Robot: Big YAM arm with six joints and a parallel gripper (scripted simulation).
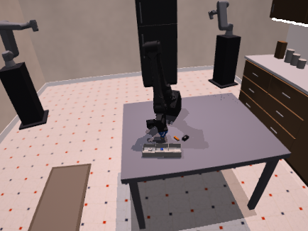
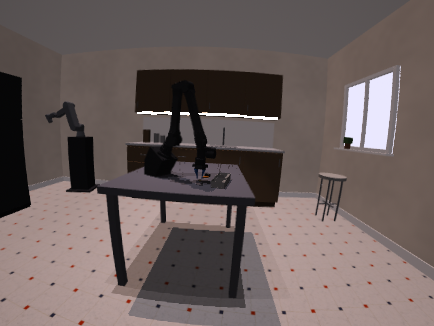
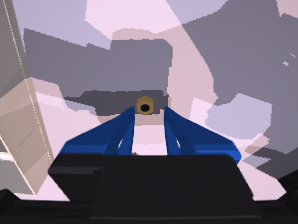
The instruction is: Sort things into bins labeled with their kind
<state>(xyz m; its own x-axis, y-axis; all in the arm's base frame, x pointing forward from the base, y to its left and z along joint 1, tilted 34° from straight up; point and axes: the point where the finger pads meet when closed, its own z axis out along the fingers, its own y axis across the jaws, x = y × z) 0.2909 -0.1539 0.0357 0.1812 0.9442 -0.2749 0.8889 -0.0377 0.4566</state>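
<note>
My hand is 20 mm above the small brass nut. From my hand the other things lie so: white domino 150 mm ahead, 60 mm to the right, 10 mm below; then orange cylinder 60 mm ahead, 80 mm to the left, 10 mm below; then blue die 130 mm ahead, 60 mm to the right, 10 mm below.
</note>
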